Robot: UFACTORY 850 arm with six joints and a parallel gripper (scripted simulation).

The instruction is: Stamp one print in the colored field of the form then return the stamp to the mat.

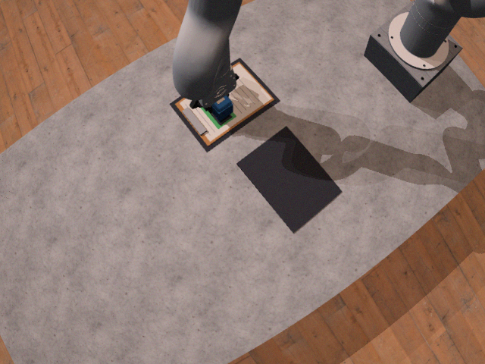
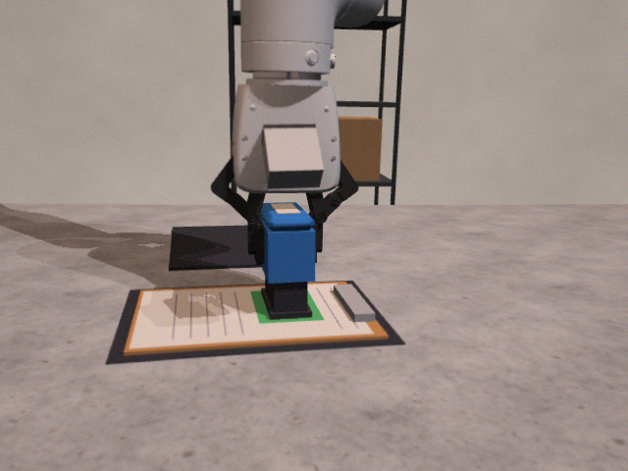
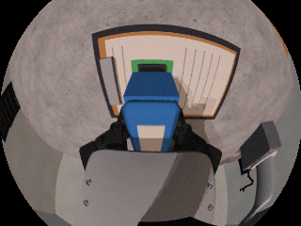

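Right now the stamp is 20 mm below my hand. Also, from my hand: form 20 mm behind, 10 mm to the right, 70 mm below; then stamp base 50 mm below; then black mat 270 mm to the left, 70 mm below.
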